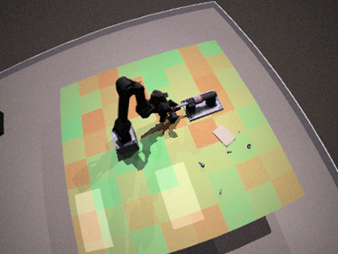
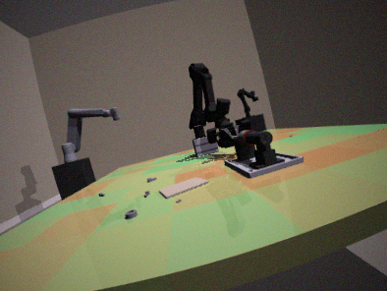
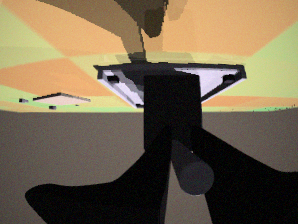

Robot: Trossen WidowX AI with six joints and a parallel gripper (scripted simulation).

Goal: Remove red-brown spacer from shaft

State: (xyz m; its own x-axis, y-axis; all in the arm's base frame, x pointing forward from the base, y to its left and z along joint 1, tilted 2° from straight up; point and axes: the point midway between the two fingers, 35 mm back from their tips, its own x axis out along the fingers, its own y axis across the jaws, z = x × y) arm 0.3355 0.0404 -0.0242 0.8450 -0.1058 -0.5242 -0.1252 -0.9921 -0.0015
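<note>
The shaft lies 50 mm ahead of my gripper tip, 20 mm above it and 10 mm to the right of it. Round my gripper tip: flat tan plate 260 mm to the right, 150 mm ahead, 60 mm below; then red-brown spacer 130 mm ahead, 20 mm to the right, 20 mm above.
</note>
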